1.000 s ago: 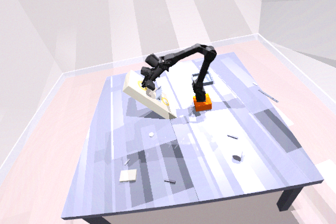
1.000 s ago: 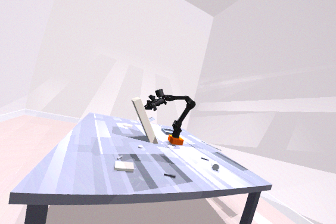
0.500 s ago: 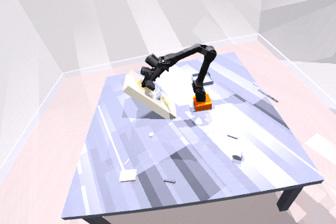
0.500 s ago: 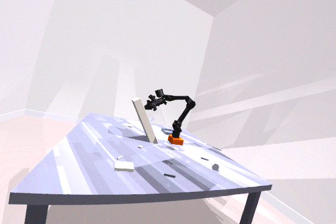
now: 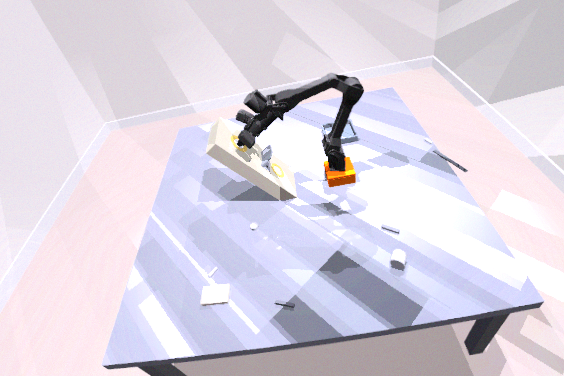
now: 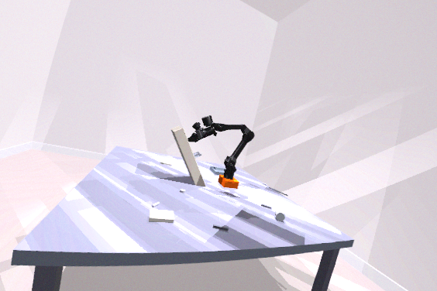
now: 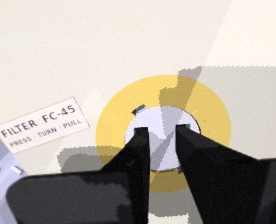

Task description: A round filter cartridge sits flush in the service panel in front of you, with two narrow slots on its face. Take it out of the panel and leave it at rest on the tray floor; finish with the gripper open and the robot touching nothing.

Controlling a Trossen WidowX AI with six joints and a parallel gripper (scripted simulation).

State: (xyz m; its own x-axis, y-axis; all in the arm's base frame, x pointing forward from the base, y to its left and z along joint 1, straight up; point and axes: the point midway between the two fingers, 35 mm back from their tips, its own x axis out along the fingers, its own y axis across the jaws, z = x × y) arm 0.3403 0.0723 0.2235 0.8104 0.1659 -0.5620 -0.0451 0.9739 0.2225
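Right now my gripper tip is 10 mm short of the white round filter cartridge and 10 mm above it. From my gripper tip the other things lie so: cream service panel 40 mm behind, 10 mm to the right, 80 mm below; tray 370 mm behind, 360 mm to the right, 240 mm below.
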